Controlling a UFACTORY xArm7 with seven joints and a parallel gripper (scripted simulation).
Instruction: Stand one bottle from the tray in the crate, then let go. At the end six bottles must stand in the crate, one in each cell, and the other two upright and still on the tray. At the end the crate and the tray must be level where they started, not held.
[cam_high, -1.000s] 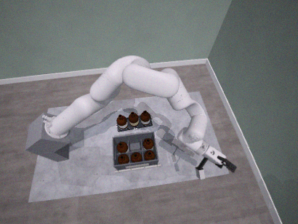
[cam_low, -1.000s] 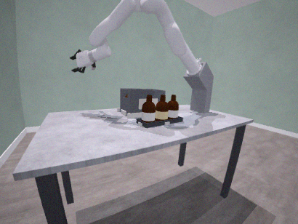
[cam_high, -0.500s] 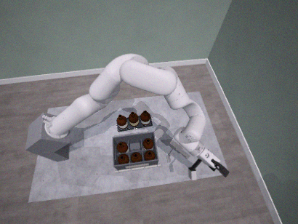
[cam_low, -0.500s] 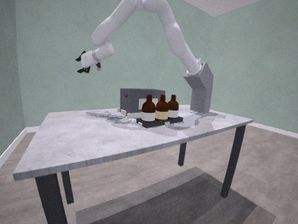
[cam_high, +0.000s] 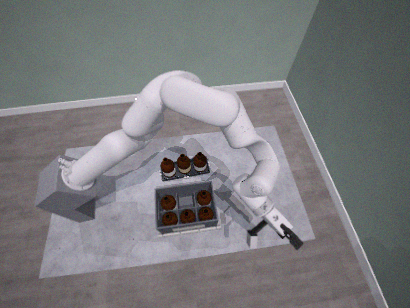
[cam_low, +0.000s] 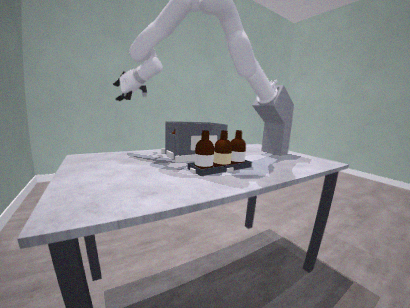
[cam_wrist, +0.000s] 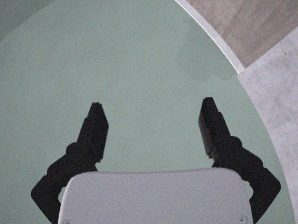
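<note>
Right now the glass bottle is 490 mm behind my hand, 330 mm to the left of it and 240 mm below it. Round my hand: grey crate: 410 mm behind, 240 mm below, 90 mm to the left; dark tray: 490 mm behind, 330 mm to the left, 310 mm below.
</note>
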